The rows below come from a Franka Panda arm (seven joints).
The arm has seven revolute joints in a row. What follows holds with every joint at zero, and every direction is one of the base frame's.
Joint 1 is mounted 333 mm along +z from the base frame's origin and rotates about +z.
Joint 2 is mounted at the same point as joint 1 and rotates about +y.
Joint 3 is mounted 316 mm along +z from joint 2 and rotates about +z.
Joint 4 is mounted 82.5 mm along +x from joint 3 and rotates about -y.
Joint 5 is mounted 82.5 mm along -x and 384 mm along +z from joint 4 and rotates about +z.
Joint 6 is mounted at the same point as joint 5 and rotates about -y.
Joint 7 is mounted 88 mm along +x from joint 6 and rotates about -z.
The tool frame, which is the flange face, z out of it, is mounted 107 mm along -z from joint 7; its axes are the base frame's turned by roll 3.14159, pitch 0 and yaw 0 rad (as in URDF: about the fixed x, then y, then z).
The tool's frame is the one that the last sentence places.
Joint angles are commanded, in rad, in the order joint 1, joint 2, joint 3, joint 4, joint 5, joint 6, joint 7. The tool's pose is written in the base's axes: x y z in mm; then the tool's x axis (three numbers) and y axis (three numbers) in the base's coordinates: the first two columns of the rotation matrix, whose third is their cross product. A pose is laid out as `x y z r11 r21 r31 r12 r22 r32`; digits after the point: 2 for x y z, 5 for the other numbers.
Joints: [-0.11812, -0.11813, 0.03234, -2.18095, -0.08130, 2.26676, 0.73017]
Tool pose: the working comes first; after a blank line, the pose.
Where each joint sits with the arm in this pose, in the base's axes (m; each line is computed from the numbers above, not from the rounded line before):
joint 1: 0.0000 0.0000 0.3330
joint 2: 0.0000 0.0000 0.3330
joint 3: -0.0370 0.0044 0.6468
joint 4: 0.0446 -0.0026 0.6565
joint 5: 0.4206 -0.0354 0.5478
joint 6: 0.4206 -0.0354 0.5478
joint 7: 0.5068 -0.0382 0.5654
the tool: 0.5279 -0.0471 0.4609

527.90 -47.12 460.92 0.69798 -0.68774 0.19959 -0.68842 -0.72116 -0.07751
